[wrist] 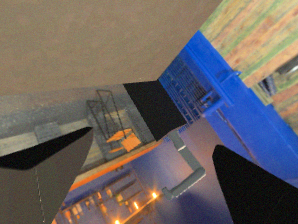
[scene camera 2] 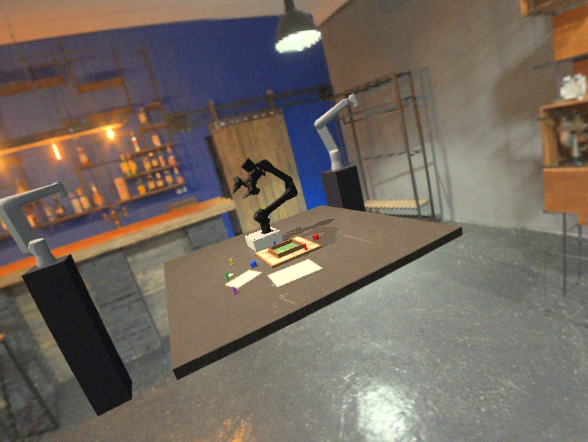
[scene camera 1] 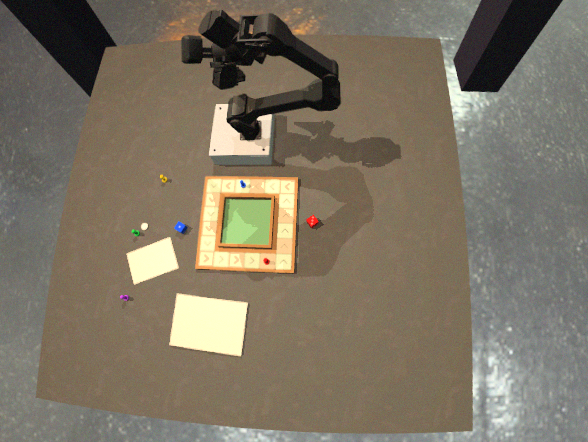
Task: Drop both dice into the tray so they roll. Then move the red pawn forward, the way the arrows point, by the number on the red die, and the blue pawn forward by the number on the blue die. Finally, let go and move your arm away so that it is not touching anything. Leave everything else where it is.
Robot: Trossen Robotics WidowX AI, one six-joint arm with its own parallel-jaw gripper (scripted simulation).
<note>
My gripper (scene camera 1: pixel 202 54) is open, with nothing in its grasp. Also in view: a green tray (scene camera 1: pixel 247 221).
My gripper is seen too in the wrist view (wrist: pixel 154 142).
</note>
